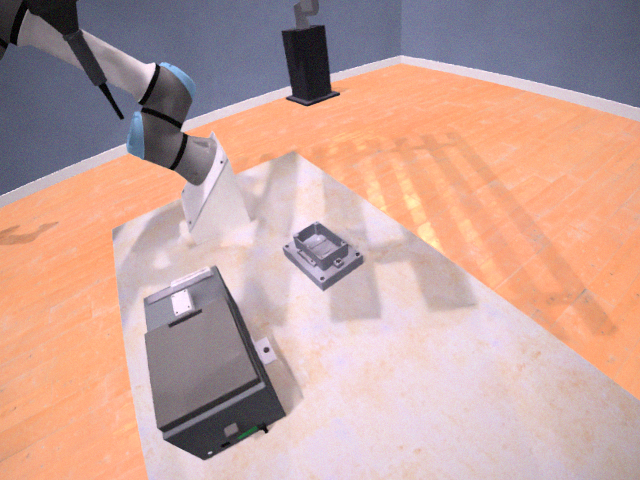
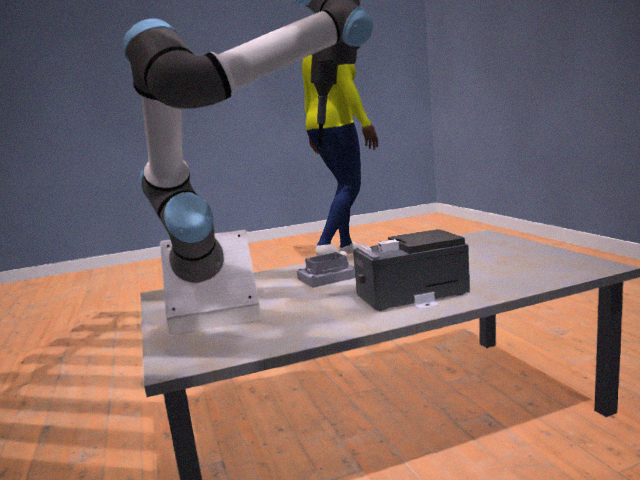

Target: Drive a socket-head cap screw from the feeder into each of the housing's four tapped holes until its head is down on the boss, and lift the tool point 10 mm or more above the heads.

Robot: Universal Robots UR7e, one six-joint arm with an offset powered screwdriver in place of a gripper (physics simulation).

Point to a dark screw feeder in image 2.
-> At 389, 286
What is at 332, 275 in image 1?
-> A grey base plate.
